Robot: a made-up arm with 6 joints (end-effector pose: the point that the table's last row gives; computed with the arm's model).
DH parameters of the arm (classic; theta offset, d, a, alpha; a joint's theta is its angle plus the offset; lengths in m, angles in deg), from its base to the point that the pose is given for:
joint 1: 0 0.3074 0 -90
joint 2: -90 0 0.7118 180
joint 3: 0 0 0 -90
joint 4: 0 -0.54 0 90
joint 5: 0 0.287 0 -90
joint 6: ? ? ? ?
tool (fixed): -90 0 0 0
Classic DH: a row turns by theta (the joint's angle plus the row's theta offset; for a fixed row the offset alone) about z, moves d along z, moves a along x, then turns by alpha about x.
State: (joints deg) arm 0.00 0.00 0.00 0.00 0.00 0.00
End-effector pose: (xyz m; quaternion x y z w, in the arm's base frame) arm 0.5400 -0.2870 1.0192 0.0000 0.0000 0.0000 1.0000
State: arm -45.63 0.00 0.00 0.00 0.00 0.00
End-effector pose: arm 0.1725 -0.5867 1.0192 0.0000 0.0000 -0.3878 0.9218
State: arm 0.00 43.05 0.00 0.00 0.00 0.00
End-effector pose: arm 0.8805 -0.2870 0.4589 0.0000 0.3669 0.0000 0.9303
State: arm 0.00 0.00 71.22 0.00 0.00 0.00
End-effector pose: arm 0.1738 -0.2870 1.5305 0.0000 -0.5823 0.0000 0.8130
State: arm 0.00 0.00 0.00 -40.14 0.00 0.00
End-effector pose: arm 0.5400 -0.2194 0.8342 0.3432 0.0000 0.0000 0.9393
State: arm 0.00 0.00 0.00 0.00 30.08 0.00
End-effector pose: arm 0.5400 -0.2870 1.0192 0.0000 -0.2595 0.0000 0.9657
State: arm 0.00 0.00 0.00 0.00 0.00 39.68
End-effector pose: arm 0.5400 -0.2870 1.0192 -0.3394 0.0000 0.0000 0.9406
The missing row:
joint 6: 90 0 0 90
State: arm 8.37 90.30 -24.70 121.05 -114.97 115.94
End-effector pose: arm 0.6773 0.2493 -0.2896 0.3020 -0.2149 -0.3153 0.8736
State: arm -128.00 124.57 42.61 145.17 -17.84 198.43
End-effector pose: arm -0.3216 -0.7943 -0.6083 0.5089 0.1806 -0.8087 0.2332
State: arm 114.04 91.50 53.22 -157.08 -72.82 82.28
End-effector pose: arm -0.6758 0.8660 -0.1335 0.4005 0.4922 0.7655 0.1070
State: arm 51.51 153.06 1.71 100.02 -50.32 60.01
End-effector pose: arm -0.0490 0.0186 -0.8341 0.4346 -0.0689 -0.5942 0.6733
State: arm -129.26 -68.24 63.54 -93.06 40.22 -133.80
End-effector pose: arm 0.5227 0.6153 1.1649 0.2930 -0.1297 0.7616 0.5634
